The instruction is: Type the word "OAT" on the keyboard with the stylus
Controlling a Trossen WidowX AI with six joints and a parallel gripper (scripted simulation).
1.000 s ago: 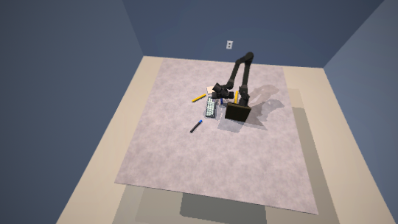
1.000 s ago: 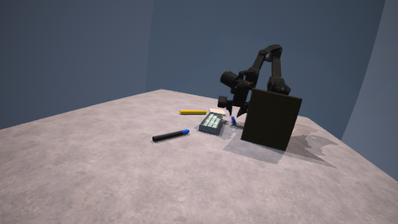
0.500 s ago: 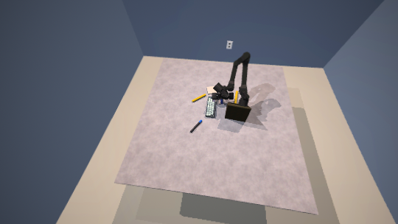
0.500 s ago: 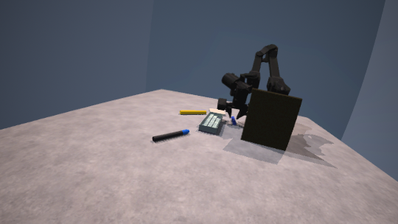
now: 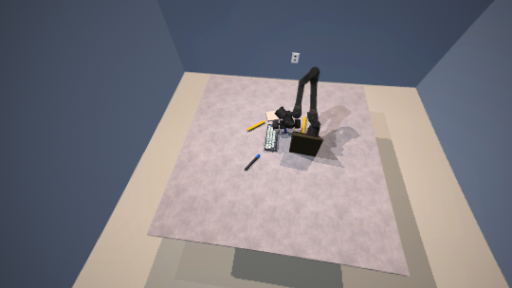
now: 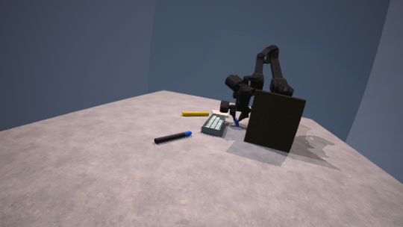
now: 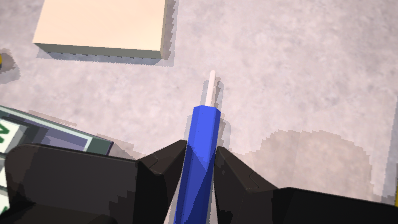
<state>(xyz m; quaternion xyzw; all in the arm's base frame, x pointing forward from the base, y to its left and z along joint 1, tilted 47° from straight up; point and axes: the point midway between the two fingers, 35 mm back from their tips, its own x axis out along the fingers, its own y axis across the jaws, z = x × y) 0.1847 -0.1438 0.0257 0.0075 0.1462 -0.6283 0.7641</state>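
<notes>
My gripper tip is 11 cm short of the beige pad and 7 cm to the left of it. Round my gripper tip: grey stylus tip: 1 cm ahead, 4 cm to the right; then yellow pencil: 20 cm ahead, 5 cm to the left; then blue stylus: 1 cm to the right.
</notes>
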